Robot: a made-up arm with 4 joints.
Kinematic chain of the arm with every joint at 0, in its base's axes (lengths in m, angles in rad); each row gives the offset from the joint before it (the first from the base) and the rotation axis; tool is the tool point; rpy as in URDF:
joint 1: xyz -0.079 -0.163 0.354 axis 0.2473 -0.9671 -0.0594
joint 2: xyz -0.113 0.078 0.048 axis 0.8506 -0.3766 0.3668
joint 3: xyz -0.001 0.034 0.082 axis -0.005 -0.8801 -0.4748
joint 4: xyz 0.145 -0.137 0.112 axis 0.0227 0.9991 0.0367
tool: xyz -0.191 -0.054 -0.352 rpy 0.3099 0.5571 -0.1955
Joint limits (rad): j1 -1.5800..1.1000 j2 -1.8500..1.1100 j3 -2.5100..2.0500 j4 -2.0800..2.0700
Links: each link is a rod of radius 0.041 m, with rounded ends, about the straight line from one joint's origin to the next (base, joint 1, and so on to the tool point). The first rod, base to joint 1, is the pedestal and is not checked.
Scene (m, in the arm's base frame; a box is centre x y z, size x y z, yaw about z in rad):
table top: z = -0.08
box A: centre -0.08 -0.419 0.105 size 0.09 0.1 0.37 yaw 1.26
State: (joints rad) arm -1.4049 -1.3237 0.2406 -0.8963
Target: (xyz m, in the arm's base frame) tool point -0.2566 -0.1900 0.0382
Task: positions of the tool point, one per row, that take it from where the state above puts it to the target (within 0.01 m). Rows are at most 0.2 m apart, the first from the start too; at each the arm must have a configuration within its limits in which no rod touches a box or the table.
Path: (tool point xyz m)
1: -0.0050 -0.3951 0.4571
2: -0.1345 -0.3608 0.5002
3: -0.2132 -0.3067 0.5318
4: -0.2537 -0.3365 0.4081
5: -0.2797 -0.3214 0.2752
6: -0.2829 -0.2680 0.1480
7: -0.2566 -0.1900 0.0382

